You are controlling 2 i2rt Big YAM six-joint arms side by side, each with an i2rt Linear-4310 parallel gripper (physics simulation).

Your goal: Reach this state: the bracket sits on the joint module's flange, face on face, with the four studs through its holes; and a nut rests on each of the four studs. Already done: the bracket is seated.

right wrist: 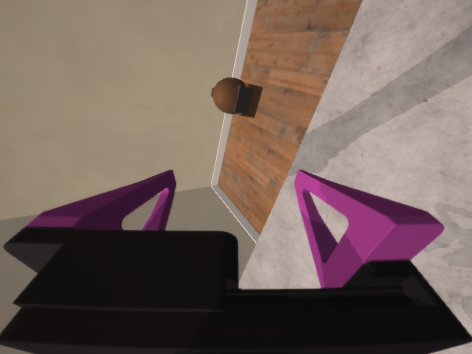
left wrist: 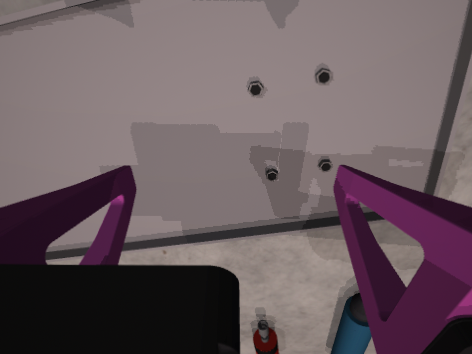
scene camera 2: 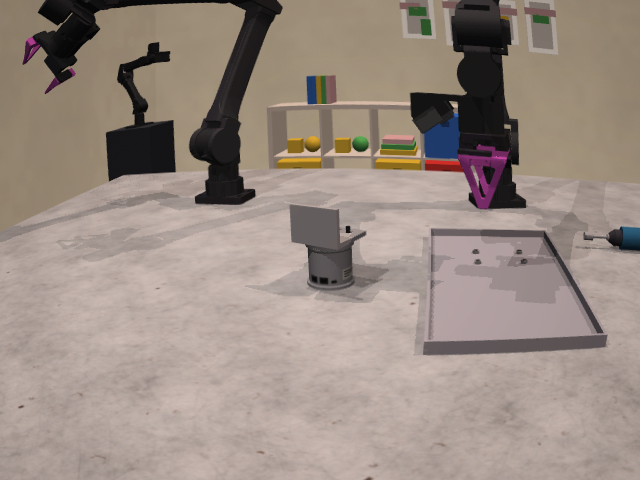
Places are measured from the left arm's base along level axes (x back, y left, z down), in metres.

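Pixels of known places: left gripper, between the fingertips: (left wrist: 234, 176) (scene camera 2: 485, 201); right gripper, between the fingertips: (right wrist: 235, 176) (scene camera 2: 35, 78); left arm's base, origin of its link: (scene camera 2: 497, 203); right arm's base, origin of its link: (scene camera 2: 225, 199).
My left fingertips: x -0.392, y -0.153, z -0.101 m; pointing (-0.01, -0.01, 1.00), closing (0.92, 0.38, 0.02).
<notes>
Ahead of a thing's pixels: the offset from my left fingertips to its top centre. "spot": to the spot under its first point.
The grey L-shaped bracket (scene camera 2: 315, 225) sits on the joint module {dx -0.010, dy -0.222, dz +0.026 m} (scene camera 2: 329, 266), its upright plate hiding most of the flange. One black stud {dx -0.006, dy -0.197, dz +0.026 m} (scene camera 2: 347, 228) shows above it; the others are hidden. Several small nuts lie apart in the tray {dx -0.055, dy +0.014, dz +0.085 m} (scene camera 2: 514, 342) (left wrist: 200, 238): one nut {dx +0.063, dy +0.005, dz +0.091 m} (scene camera 2: 475, 251), a second nut {dx +0.016, dy -0.005, dz +0.091 m} (scene camera 2: 477, 261), a third nut {dx +0.049, dy +0.079, dz +0.091 m} (scene camera 2: 519, 251) and a fourth nut {dx +0.004, dy +0.071, dz +0.091 m} (scene camera 2: 523, 260). The left wrist view shows them too. My left gripper (scene camera 2: 483, 206) (left wrist: 234, 176) is open and empty, above the tray's far side. My right gripper (scene camera 2: 34, 78) (right wrist: 235, 176) is open and empty, raised high at the far left.
A blue tool {spot: dx +0.023, dy +0.303, dz +0.074 m} (scene camera 2: 629, 238) (left wrist: 351, 330) lies to the right of the tray. A red tool {spot: dx -0.091, dy +0.327, dz +0.078 m} (left wrist: 265, 341) shows beside it in the left wrist view. The tray has low raised walls. A shelf unit (scene camera 2: 374, 130) stands behind the table.
</notes>
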